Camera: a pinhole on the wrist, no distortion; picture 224 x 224 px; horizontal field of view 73.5 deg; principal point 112.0 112.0 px. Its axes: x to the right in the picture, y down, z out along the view. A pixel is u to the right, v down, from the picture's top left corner.
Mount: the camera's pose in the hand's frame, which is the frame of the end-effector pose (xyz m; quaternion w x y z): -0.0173 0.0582 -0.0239 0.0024 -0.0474 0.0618 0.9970
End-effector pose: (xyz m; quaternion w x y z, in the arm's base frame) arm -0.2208 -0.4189 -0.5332 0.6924 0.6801 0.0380 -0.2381
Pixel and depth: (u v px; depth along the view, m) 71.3 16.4 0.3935
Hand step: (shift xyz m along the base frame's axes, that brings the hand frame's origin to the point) 0.0906 -0.3591 0.3329
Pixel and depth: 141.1 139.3 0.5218
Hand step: -0.2718 -0.4281 0.1250
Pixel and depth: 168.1 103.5 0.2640
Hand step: -0.1450 -0.1817 0.1666
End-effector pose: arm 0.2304 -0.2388 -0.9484 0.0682 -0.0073 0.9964 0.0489
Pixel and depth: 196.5 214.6 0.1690
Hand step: 0.1488 -0.0200 -0.1319
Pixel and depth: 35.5 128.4 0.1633
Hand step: -0.0309 0.0746 -0.1464
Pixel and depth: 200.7 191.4 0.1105
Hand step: 0.1039 0.0229 -0.0710
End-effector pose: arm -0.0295 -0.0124 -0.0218 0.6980 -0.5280 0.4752 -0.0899
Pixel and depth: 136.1 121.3 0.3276
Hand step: 0.1423 0.2904 -0.0100
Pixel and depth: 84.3 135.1 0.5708
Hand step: 0.4272 0.3625 -0.0581
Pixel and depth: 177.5 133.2 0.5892
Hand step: 0.2190 0.5819 0.1430
